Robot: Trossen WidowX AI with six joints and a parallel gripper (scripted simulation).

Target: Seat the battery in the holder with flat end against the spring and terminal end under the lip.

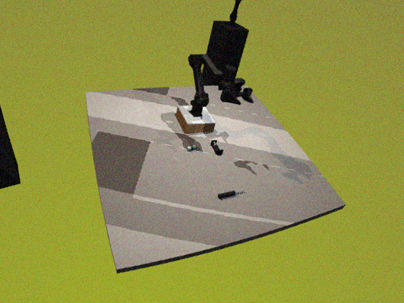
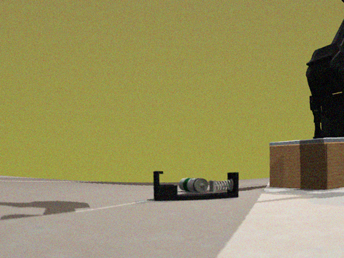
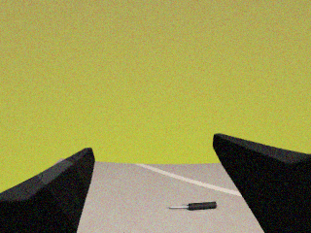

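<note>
Now: gripper tip 140 mm past the battery, 160 mm to the left of it and 370 mm above it. Round my gripper tip: black screwdriver (230 mm ahead, 130 mm to the right, 370 mm below).
</note>
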